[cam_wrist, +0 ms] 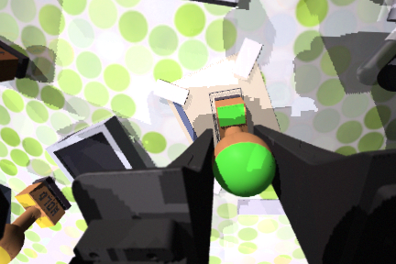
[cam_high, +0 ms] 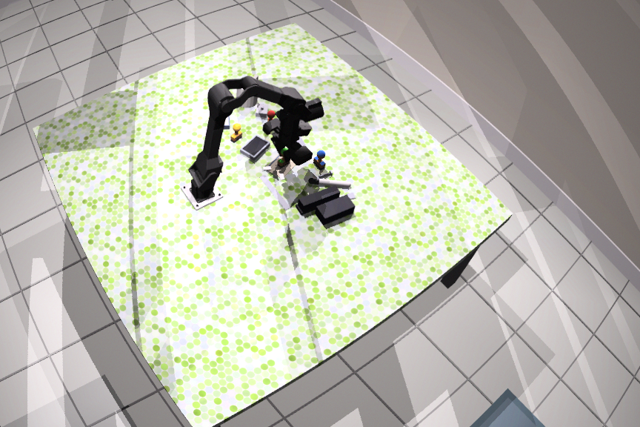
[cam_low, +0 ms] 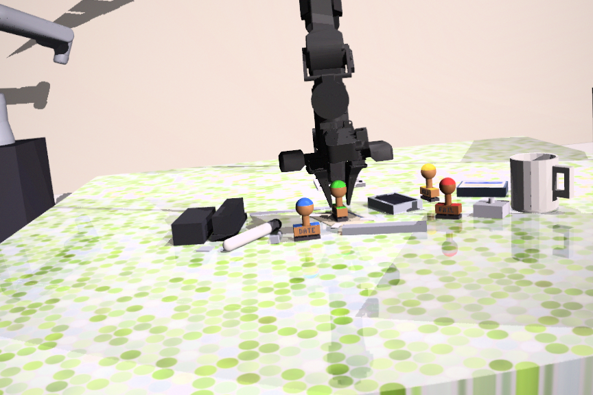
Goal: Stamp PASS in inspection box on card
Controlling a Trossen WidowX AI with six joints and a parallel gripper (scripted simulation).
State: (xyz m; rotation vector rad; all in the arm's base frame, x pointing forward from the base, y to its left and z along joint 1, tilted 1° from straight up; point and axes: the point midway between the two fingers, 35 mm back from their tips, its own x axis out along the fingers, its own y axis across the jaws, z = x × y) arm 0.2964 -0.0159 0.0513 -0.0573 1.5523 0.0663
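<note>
The green-knobbed pass stamp is right at my gripper tip. Round my gripper tip: ink pad 100 mm to the left, 50 mm behind, 20 mm below; blue date stamp 100 mm ahead, 60 mm to the right; beige card 30 mm below, 10 mm behind.
</note>
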